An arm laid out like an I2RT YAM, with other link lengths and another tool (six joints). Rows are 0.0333 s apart.
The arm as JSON. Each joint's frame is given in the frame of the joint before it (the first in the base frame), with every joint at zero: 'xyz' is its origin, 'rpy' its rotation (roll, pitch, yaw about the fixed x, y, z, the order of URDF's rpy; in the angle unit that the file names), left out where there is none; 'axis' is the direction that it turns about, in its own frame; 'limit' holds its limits. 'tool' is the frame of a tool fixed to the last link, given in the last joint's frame.
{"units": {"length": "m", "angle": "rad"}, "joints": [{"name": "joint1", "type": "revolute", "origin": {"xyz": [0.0, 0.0, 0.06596]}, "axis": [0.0, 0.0, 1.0], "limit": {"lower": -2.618, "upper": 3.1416}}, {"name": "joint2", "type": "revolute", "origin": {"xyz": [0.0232, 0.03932, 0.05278]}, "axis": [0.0, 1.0, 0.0], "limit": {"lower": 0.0, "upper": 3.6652}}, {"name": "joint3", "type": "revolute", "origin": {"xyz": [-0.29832, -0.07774, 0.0]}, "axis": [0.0, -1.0, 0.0], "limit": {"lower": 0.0, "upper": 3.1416}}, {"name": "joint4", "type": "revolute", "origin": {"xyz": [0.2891, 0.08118, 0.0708]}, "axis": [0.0, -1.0, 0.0], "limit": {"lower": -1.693, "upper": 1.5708}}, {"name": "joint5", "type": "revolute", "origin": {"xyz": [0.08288, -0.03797, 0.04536]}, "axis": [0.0, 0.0, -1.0], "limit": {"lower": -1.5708, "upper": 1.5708}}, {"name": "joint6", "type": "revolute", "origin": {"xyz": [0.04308, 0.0, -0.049]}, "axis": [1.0, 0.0, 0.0], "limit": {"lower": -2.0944, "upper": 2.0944}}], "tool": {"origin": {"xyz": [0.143, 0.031, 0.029], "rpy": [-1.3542, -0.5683, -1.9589]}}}
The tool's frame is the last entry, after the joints.
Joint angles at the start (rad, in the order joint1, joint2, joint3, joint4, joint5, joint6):
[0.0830, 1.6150, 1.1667, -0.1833, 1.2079, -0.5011]
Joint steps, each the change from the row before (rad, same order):
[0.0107, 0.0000, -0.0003, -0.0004, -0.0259, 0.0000]
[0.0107, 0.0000, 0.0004, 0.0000, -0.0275, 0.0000]
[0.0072, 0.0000, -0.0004, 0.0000, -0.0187, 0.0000]
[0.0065, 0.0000, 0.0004, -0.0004, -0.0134, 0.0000]
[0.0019, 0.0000, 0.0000, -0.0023, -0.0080, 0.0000]
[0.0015, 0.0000, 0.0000, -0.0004, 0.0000, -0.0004]
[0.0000, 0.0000, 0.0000, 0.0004, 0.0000, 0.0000]
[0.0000, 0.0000, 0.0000, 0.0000, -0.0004, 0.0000]
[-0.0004, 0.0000, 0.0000, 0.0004, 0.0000, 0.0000]
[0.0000, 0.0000, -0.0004, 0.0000, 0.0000, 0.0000]
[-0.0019, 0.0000, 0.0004, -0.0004, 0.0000, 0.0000]
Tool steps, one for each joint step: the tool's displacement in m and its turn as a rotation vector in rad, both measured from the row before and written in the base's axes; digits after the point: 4 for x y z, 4 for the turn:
[0.0041, 0.0083, -0.0026, 0.0152, 0.0020, 0.0316]
[0.0043, 0.0087, -0.0023, 0.0162, 0.0012, 0.0329]
[0.0027, 0.0060, -0.0019, 0.0109, 0.0016, 0.0223]
[0.0020, 0.0050, -0.0011, 0.0079, 0.0009, 0.0173]
[0.0007, 0.0020, -0.0011, 0.0044, 0.0028, 0.0083]
[0.0001, 0.0008, -0.0001, -0.0002, 0.0007, 0.0016]
[0.0000, 0.0000, 0.0001, 0.0000, -0.0004, 0.0000]
[0.0000, 0.0001, 0.0000, 0.0002, 0.0000, 0.0003]
[0.0000, -0.0002, 0.0001, 0.0000, -0.0004, -0.0004]
[-0.0001, 0.0000, -0.0002, 0.0000, 0.0004, 0.0000]
[-0.0001, -0.0010, 0.0001, 0.0000, 0.0000, -0.0019]

